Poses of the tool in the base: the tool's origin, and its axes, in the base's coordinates. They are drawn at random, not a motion.
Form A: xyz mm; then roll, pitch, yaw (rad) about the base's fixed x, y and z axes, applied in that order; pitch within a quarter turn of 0, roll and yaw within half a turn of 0.
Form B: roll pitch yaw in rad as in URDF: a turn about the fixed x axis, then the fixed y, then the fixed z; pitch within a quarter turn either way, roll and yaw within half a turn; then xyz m. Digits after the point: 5 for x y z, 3 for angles.
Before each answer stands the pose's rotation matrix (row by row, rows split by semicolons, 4 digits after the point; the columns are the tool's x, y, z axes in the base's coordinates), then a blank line. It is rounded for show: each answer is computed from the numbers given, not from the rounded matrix.
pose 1, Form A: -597.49, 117.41, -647.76, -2.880, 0.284, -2.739
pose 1, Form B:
-0.8832 -0.3118 0.3504; -0.3761 0.9171 -0.1319; -0.2802 -0.2483 -0.9273

-2.880, 0.284, -2.739, -0.59749, 0.11741, -0.64776
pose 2, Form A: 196.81, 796.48, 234.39, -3.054, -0.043, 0.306
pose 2, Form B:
0.9527 0.3037 0.0145; 0.3010 -0.9488 0.0963; 0.0430 -0.0874 -0.9952

-3.054, -0.043, 0.306, 0.19681, 0.79648, 0.23439
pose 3, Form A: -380.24, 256.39, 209.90, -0.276, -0.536, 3.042
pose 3, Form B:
-0.8555 -0.2341 0.4618; 0.0855 -0.9435 -0.3200; 0.5107 -0.2343 0.8272

-0.276, -0.536, 3.042, -0.38024, 0.25639, 0.20990
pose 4, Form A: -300.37, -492.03, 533.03, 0.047, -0.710, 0.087
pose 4, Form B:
0.7555 -0.1173 -0.6446; 0.0659 0.9925 -0.1034; 0.6518 0.0356 0.7575

0.047, -0.710, 0.087, -0.30037, -0.49203, 0.53303
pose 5, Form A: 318.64, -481.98, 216.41, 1.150, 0.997, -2.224
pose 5, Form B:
-0.3299 -0.1415 -0.9334; -0.4311 -0.8570 0.2823; -0.8398 0.4955 0.2217

1.150, 0.997, -2.224, 0.31864, -0.48198, 0.21641
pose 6, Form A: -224.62, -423.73, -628.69, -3.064, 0.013, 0.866
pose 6, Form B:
0.6478 0.7588 -0.0674; 0.7617 -0.6467 0.0403; -0.0130 -0.0775 -0.9969

-3.064, 0.013, 0.866, -0.22462, -0.42373, -0.62869
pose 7, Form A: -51.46, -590.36, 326.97, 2.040, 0.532, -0.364
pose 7, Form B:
0.8053 0.2618 -0.5319; -0.3068 -0.5836 -0.7518; -0.5073 0.7687 -0.3897

2.040, 0.532, -0.364, -0.05146, -0.59036, 0.32697
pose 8, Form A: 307.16, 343.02, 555.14, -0.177, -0.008, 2.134
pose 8, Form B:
-0.5339 -0.8331 -0.1447; 0.8455 -0.5244 -0.1007; 0.0080 -0.1761 0.9843

-0.177, -0.008, 2.134, 0.30716, 0.34302, 0.55514
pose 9, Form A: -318.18, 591.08, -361.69, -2.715, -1.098, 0.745
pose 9, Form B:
0.3347 0.8880 0.3153; 0.3087 -0.4195 0.8537; 0.8903 -0.1884 -0.4146

-2.715, -1.098, 0.745, -0.31818, 0.59108, -0.36169
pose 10, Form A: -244.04, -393.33, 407.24, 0.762, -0.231, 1.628
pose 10, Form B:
-0.0557 -0.7132 0.6987; 0.9718 -0.1992 -0.1259; 0.2290 0.6720 0.7042

0.762, -0.231, 1.628, -0.24404, -0.39333, 0.40724
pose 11, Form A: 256.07, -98.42, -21.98, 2.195, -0.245, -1.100
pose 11, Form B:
0.4401 -0.6101 -0.6588; -0.8646 -0.0897 -0.4944; 0.2426 0.7872 -0.5670

2.195, -0.245, -1.100, 0.25607, -0.09842, -0.02198
